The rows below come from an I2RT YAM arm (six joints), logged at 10 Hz.
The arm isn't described. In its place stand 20 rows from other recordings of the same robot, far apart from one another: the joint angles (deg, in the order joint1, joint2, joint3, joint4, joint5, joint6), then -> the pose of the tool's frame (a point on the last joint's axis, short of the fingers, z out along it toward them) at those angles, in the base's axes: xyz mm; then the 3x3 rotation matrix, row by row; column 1 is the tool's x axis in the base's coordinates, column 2 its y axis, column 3 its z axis.
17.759, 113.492, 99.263, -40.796, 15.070, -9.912 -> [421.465 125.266 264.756], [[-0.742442 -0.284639 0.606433], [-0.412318 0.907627 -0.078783], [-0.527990 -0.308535 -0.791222]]
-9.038, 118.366, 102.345, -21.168, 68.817, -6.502 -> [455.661 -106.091 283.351], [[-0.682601 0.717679 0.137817], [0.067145 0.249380 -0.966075], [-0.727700 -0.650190 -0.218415]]
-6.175, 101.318, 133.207, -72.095, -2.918, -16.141 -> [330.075 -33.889 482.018], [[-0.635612 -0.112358 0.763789], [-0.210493 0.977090 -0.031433], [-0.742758 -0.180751 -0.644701]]
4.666, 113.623, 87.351, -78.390, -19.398, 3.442 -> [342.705 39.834 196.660], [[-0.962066 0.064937 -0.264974], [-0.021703 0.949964 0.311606], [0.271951 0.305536 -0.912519]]
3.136, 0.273, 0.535, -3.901, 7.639, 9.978 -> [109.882 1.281 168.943], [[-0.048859 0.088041 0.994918], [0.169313 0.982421 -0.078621], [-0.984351 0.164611 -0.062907]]
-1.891, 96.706, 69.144, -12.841, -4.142, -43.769 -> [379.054 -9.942 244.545], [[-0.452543 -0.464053 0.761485], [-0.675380 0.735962 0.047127], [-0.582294 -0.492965 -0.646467]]
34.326, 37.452, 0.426, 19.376, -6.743, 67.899 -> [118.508 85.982 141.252], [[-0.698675 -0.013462 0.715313], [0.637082 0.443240 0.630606], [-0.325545 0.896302 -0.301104]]
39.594, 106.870, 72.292, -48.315, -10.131, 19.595 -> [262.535 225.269 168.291], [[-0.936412 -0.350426 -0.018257], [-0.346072 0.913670 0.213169], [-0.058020 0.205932 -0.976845]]
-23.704, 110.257, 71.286, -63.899, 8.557, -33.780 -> [286.567 -131.603 147.273], [[-0.946097 -0.191107 -0.261495], [-0.185090 0.981564 -0.047693], [0.265788 0.003278 -0.964026]]
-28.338, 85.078, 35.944, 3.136, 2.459, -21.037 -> [244.963 -133.844 151.694], [[-0.770570 0.239842 0.590506], [0.008099 0.930104 -0.367206], [-0.637303 -0.278176 -0.718653]]
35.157, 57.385, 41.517, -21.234, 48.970, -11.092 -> [185.056 97.488 267.861], [[-0.505892 0.016890 0.862432], [-0.510770 0.799822 -0.315275], [-0.695117 -0.599999 -0.395997]]
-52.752, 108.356, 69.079, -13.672, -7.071, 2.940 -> [243.567 -313.090 168.157], [[-0.444212 0.768872 0.459905], [0.668306 0.626251 -0.401469], [-0.596694 0.129020 -0.792029]]
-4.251, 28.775, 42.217, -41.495, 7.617, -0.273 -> [108.734 -12.814 304.497], [[-0.469895 0.187891 0.862494], [0.030192 0.979933 -0.197026], [-0.882206 -0.066541 -0.466138]]
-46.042, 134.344, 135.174, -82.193, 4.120, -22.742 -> [320.983 -336.560 257.579], [[-0.913363 0.403780 0.052253], [0.391713 0.906473 -0.157693], [-0.111039 -0.123563 -0.986105]]
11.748, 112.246, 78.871, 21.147, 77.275, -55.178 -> [435.438 55.087 255.844], [[-0.847800 0.337121 0.409372], [-0.361008 0.198582 -0.911174], [-0.388469 -0.920280 -0.046654]]
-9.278, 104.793, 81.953, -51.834, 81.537, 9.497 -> [347.077 -92.378 252.527], [[-0.892289 0.434925 -0.121079], [0.170371 0.076027 -0.982443], [-0.418084 -0.897251 -0.141937]]
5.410, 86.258, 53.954, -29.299, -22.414, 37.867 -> [290.175 41.116 202.676], [[-0.855669 0.326242 0.401742], [0.488961 0.763960 0.421049], [-0.169551 0.556715 -0.813217]]
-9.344, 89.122, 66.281, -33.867, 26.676, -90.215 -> [316.231 -68.231 249.218], [[-0.385141 -0.826244 0.411081], [-0.842196 0.132556 -0.522623], [0.377323 -0.547494 -0.746912]]
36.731, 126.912, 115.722, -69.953, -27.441, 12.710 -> [348.276 280.361 231.563], [[-0.901780 -0.399006 -0.166092], [-0.429291 0.782467 0.451059], [-0.050014 0.478058 -0.876903]]
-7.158, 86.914, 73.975, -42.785, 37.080, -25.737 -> [310.536 -60.631 296.119], [[-0.928027 0.037005 0.370672], [-0.232610 0.719648 -0.654216], [-0.290963 -0.693352 -0.659245]]
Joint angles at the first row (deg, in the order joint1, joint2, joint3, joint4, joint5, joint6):
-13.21 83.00 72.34 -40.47 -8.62 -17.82
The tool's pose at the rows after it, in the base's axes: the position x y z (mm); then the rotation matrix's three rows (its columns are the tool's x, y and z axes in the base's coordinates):
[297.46 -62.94 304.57], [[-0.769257 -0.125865 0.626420], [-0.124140 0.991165 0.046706], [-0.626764 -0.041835 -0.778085]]
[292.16 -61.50 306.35], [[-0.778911 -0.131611 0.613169], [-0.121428 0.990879 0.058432], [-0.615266 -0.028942 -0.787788]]
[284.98 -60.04 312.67], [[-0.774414 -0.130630 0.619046], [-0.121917 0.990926 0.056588], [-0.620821 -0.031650 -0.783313]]
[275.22 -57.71 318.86], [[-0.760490 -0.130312 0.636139], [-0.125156 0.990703 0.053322], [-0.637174 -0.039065 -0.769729]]
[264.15 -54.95 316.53], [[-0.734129 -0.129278 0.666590], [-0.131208 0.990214 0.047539], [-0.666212 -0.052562 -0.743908]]
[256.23 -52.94 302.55], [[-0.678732 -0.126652 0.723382], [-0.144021 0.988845 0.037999], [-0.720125 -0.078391 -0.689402]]
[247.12 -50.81 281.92], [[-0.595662 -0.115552 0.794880], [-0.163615 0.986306 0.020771], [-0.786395 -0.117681 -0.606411]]
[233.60 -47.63 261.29], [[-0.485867 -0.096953 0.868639], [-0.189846 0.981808 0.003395], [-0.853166 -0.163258 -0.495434]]
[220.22 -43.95 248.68], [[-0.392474 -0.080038 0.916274], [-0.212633 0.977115 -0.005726], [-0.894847 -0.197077 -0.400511]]
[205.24 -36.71 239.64], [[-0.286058 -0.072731 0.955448], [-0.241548 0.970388 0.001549], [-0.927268 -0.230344 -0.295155]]
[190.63 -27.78 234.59], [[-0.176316 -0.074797 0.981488], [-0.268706 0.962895 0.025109], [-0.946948 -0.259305 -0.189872]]
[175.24 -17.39 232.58], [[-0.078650 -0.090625 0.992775], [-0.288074 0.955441 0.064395], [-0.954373 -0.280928 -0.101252]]
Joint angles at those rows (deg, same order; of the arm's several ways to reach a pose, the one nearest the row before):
-13.21 82.54 72.34 -42.19 -10.87 -17.58
-13.24 81.76 72.34 -44.05 -11.38 -17.61
-13.28 80.14 72.31 -45.21 -11.38 -17.61
-13.28 77.67 71.42 -45.49 -11.42 -17.61
-13.26 74.30 67.72 -42.81 -11.49 -17.58
-13.26 70.65 60.67 -34.76 -11.70 -17.58
-13.26 66.46 51.29 -23.09 -11.68 -17.58
-13.26 61.45 41.08 -10.02 -11.68 -17.61
-13.13 57.04 33.74 -0.84 -11.68 -17.61
-12.12 51.90 26.98 7.38 -11.66 -17.61
-10.44 46.52 21.47 13.87 -11.68 -17.61
-8.01 40.32 17.32 17.06 -11.66 -17.61

